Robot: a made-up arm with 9 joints. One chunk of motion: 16 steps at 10 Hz.
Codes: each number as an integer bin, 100 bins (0 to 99) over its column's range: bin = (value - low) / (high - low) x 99, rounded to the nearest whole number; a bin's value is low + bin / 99 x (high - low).
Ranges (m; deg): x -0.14..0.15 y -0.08..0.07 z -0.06..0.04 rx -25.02..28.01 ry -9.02..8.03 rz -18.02..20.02
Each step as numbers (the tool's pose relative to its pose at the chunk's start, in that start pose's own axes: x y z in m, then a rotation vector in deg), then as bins.
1 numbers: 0.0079 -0.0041 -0.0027 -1.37 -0.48 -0.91
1 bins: 50 50 57 44 50 45
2 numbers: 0.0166 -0.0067 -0.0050 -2.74 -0.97 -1.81
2 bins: 53 48 54 42 47 42
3 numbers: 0.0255 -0.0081 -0.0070 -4.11 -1.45 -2.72
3 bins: 56 47 52 39 44 40
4 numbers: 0.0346 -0.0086 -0.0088 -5.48 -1.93 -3.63
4 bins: 60 47 51 36 41 37
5 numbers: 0.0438 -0.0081 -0.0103 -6.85 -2.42 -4.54
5 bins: 63 47 49 34 38 35
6 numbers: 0.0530 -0.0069 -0.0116 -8.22 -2.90 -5.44
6 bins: 66 48 48 31 36 33
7 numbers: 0.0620 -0.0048 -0.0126 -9.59 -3.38 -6.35
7 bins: 69 50 47 29 33 30
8 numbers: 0.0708 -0.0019 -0.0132 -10.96 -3.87 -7.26
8 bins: 72 52 46 26 30 28
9 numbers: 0.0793 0.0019 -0.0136 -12.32 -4.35 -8.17
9 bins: 75 54 46 24 27 26
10 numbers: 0.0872 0.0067 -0.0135 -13.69 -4.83 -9.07
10 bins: 78 57 46 21 24 23
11 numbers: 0.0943 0.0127 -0.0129 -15.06 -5.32 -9.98
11 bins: 80 61 47 19 21 21
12 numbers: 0.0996 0.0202 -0.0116 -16.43 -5.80 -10.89
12 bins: 82 66 48 16 19 19
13 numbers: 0.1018 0.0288 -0.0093 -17.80 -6.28 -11.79
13 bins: 83 72 50 13 16 16
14 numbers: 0.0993 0.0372 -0.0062 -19.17 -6.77 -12.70
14 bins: 82 77 53 11 13 14
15 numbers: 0.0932 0.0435 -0.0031 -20.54 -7.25 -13.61
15 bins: 80 82 56 8 10 11
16 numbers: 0.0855 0.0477 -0.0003 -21.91 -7.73 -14.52
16 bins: 77 84 59 6 7 9
